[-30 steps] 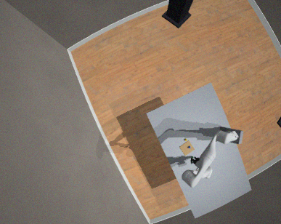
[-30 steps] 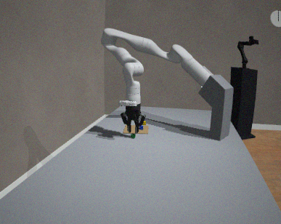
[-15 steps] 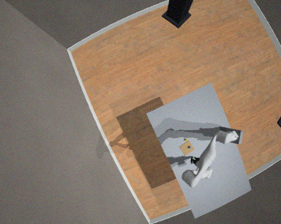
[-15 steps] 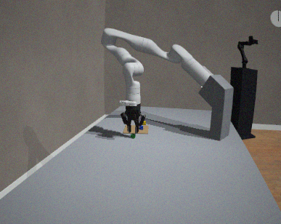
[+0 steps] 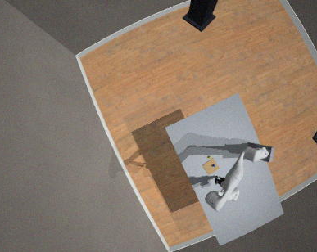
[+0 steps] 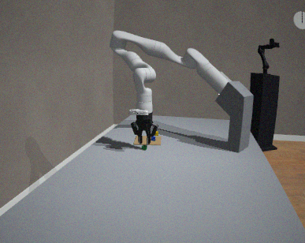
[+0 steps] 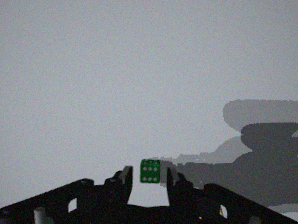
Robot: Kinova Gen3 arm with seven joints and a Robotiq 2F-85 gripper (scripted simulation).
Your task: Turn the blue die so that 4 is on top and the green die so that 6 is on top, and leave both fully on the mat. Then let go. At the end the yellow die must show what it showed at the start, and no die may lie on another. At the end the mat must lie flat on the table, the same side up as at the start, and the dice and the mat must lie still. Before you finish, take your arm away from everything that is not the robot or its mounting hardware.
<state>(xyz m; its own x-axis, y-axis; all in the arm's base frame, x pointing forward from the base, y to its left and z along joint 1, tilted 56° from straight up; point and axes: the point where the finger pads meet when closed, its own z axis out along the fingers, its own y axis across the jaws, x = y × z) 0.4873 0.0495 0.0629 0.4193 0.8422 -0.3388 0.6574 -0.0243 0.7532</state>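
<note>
My gripper is now 40 mm above the green die. From my hand the other things lie so: blue die 120 mm to the right, 70 mm behind, 30 mm below; then tan mat 130 mm to the right, 40 mm below, 40 mm behind; then yellow die 220 mm to the right, 110 mm behind, 40 mm below.
</note>
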